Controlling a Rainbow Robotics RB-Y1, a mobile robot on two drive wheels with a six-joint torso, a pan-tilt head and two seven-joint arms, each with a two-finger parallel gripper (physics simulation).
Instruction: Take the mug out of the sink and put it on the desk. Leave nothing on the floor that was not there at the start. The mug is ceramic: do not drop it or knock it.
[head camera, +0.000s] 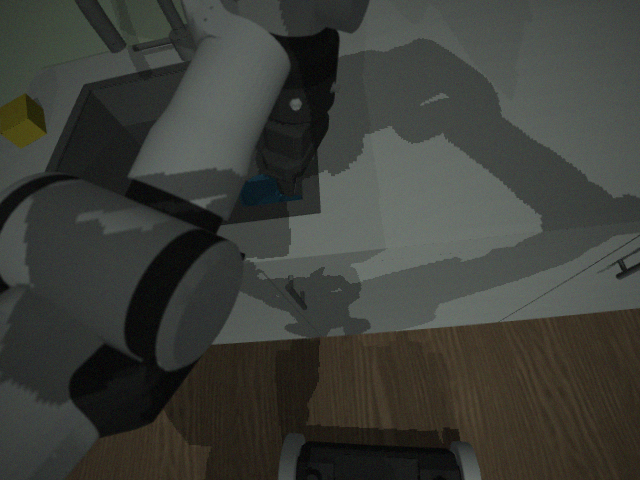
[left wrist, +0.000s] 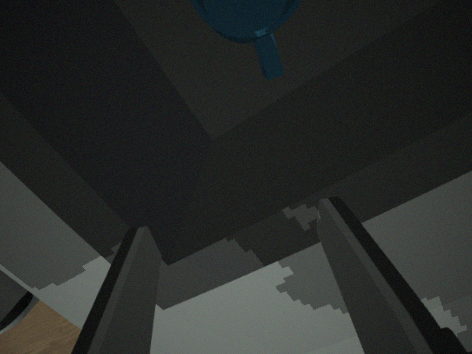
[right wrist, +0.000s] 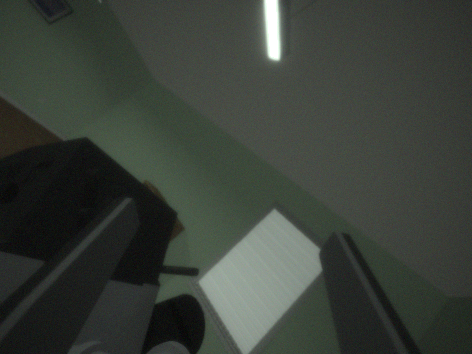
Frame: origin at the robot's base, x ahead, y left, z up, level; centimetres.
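Seen in the pictures: left gripper, fingertip midpoint: (head camera: 298, 174) (left wrist: 235, 228); right gripper, fingertip midpoint: (right wrist: 231, 227); robot's base, link origin: (head camera: 376, 467).
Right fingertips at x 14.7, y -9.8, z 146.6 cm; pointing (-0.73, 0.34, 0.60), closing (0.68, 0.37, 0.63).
Observation:
Offsets run from my right fingertips to a thing's top centre. "pt": to the spot under its first point. Level surfaces: height alone.
The blue mug {dx +44.0, dy +29.1, dz -67.5 cm} (head camera: 260, 192) (left wrist: 247, 17) is in the dark grey sink (head camera: 72, 136) (left wrist: 300, 125), near the sink's lower right corner in the head camera. In the left wrist view it is cut off by the top edge, and its handle {pt dx +43.3, dy +24.6, dz -68.9 cm} (left wrist: 270, 57) points down the picture. My left gripper (head camera: 288, 187) (left wrist: 235, 228) is open and empty; in the head camera its tips overlap the mug's right side, but the left wrist view shows the mug beyond and apart from them. My right gripper (right wrist: 231, 227) is open and empty, facing the wall and ceiling. No desk can be made out.
A yellow cube {dx +57.0, dy +81.4, dz -51.1 cm} (head camera: 21, 121) stands on the pale counter {dz -55.5 cm} (head camera: 465, 175) left of the sink. A tap (head camera: 180, 43) is behind the sink. Cabinet handles {pt dx +23.8, dy +22.6, dz -69.6 cm} (head camera: 296, 294) (head camera: 628, 268) stick out from the front. The wooden floor {dz -146.5 cm} (head camera: 516, 392) lies below. My left arm hides much of the sink.

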